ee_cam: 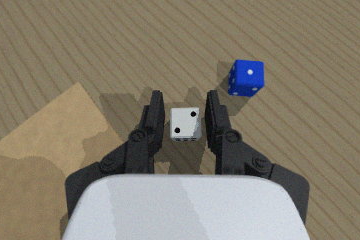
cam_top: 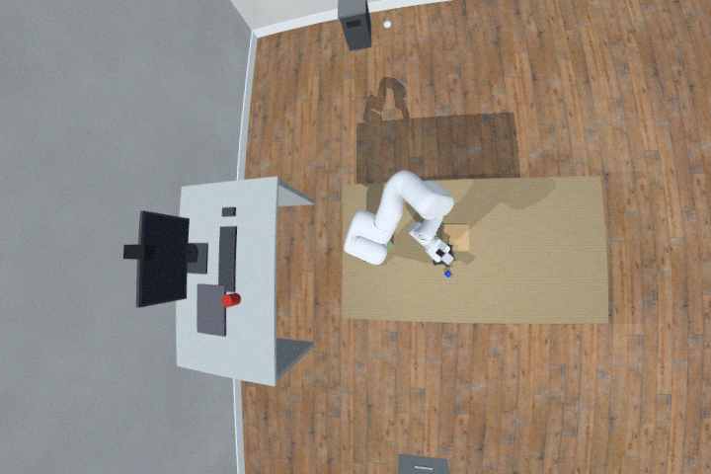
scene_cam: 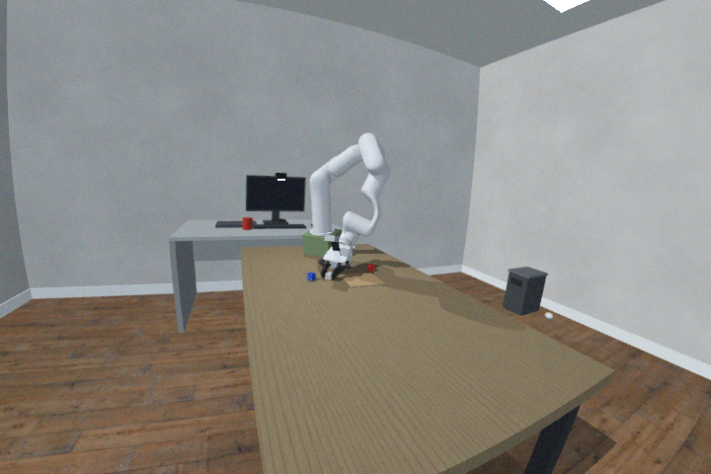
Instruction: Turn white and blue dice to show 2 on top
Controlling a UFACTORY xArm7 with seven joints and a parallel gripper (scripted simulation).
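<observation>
The white die is 10 mm below my hand. Also, from my hand: red die (80 mm behind, 210 mm to the left, 10 mm below); tan mat (30 mm ahead, 130 mm to the left, 20 mm below); blue die (70 mm to the right, 10 mm below).
</observation>
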